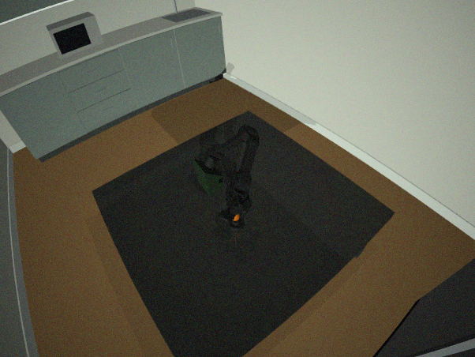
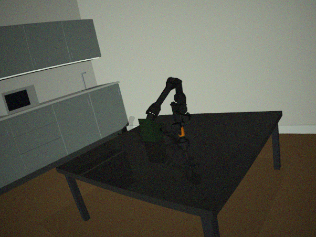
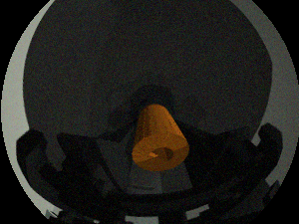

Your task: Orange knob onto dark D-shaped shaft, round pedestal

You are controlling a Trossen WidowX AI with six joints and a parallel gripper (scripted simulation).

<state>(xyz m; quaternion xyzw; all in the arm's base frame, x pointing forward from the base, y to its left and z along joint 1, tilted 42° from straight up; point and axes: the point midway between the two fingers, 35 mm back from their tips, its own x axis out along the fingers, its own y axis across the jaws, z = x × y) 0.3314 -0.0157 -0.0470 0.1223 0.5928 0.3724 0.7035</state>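
The orange knob is 2 cm above my gripper tip. The rest, counted from my gripper tip: dark round pedestal: 4 cm below.
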